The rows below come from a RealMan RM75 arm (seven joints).
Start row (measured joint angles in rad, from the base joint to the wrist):
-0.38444 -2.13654 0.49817 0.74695 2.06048 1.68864 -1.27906
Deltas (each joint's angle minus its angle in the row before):
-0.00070 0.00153 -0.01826 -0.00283 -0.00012 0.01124 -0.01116
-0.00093 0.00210 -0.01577 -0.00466 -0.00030 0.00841 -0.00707
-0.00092 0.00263 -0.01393 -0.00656 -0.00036 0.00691 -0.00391
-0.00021 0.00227 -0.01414 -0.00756 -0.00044 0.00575 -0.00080
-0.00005 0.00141 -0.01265 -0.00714 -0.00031 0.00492 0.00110
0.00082 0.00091 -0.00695 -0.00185 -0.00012 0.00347 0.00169
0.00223 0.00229 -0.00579 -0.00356 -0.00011 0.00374 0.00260
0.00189 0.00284 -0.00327 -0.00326 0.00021 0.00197 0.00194
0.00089 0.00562 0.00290 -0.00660 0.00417 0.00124 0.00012
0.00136 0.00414 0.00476 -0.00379 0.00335 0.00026 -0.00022
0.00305 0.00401 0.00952 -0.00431 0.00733 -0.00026 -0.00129
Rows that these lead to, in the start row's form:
-0.38514 -2.13501 0.47991 0.74412 2.06036 1.69988 -1.29022
-0.38607 -2.13291 0.46414 0.73946 2.06006 1.70829 -1.29729
-0.38699 -2.13028 0.45021 0.73290 2.05970 1.71520 -1.30120
-0.38720 -2.12801 0.43607 0.72534 2.05926 1.72095 -1.30200
-0.38725 -2.12660 0.42342 0.71820 2.05895 1.72587 -1.30090
-0.38643 -2.12569 0.41647 0.71635 2.05883 1.72934 -1.29921
-0.38420 -2.12340 0.41068 0.71279 2.05872 1.73308 -1.29661
-0.38231 -2.12056 0.40741 0.70953 2.05893 1.73505 -1.29467
-0.38142 -2.11494 0.41031 0.70293 2.06310 1.73629 -1.29455
-0.38006 -2.11080 0.41507 0.69914 2.06645 1.73655 -1.29477
-0.37701 -2.10679 0.42459 0.69483 2.07378 1.73629 -1.29606

